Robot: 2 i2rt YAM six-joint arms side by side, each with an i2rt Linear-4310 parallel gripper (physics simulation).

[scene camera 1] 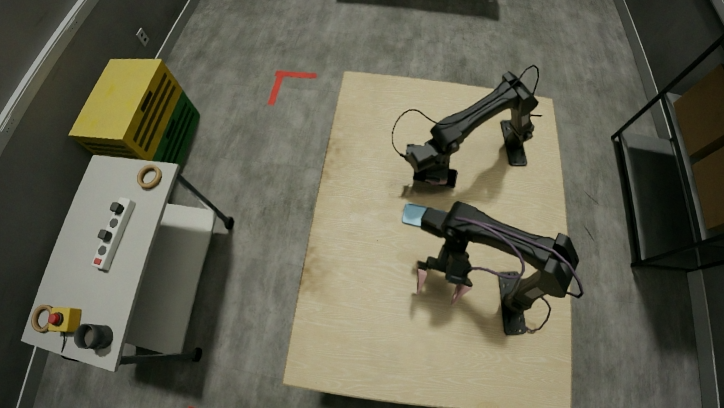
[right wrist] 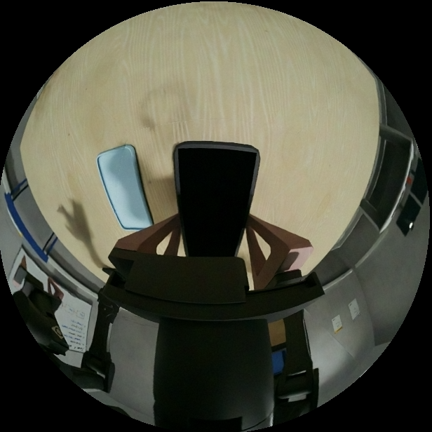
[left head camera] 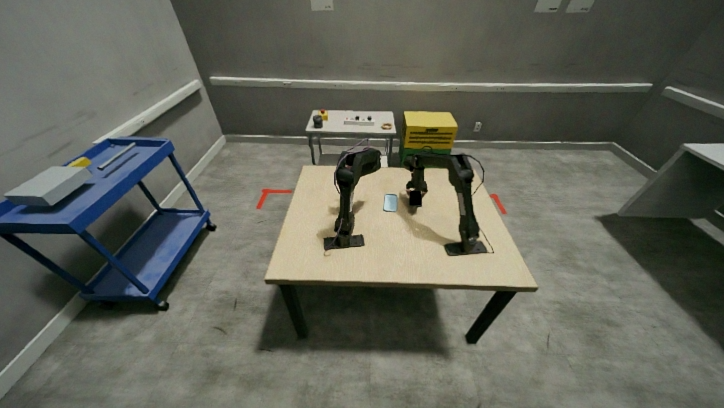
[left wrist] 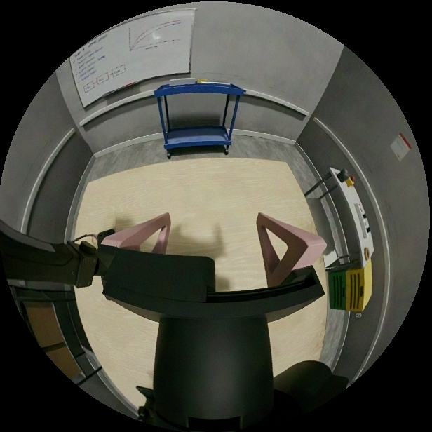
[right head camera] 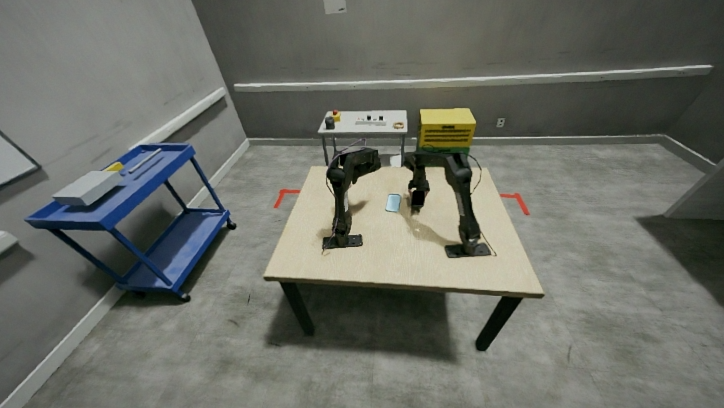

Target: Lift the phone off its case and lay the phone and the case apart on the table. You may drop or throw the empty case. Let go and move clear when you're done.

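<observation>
The light blue case [left head camera: 390, 202] [right head camera: 393, 202] [scene camera 1: 414, 214] [right wrist: 126, 190] lies flat on the table, its open side up; my left arm covers part of it in scene camera 1. The black phone [left head camera: 415, 198] [right head camera: 417, 198] [right wrist: 216, 192] is apart from it, to the case's right in the head views and the right wrist view. My right gripper [right wrist: 213, 217] is shut on the phone's long edges and holds it above the table. My left gripper [scene camera 1: 435, 298] [left wrist: 213, 217] is wide open and empty, above the table and away from the case.
The wooden table [left head camera: 314, 266] [right head camera: 314, 266] [scene camera 1: 349, 344] carries both arm bases near its front. In scene camera 1, my left arm's wrist hangs over the case's end and the right arm is above it in the picture. A side table [scene camera 1: 65, 238] and yellow crate [scene camera 1: 116, 101] stand beyond.
</observation>
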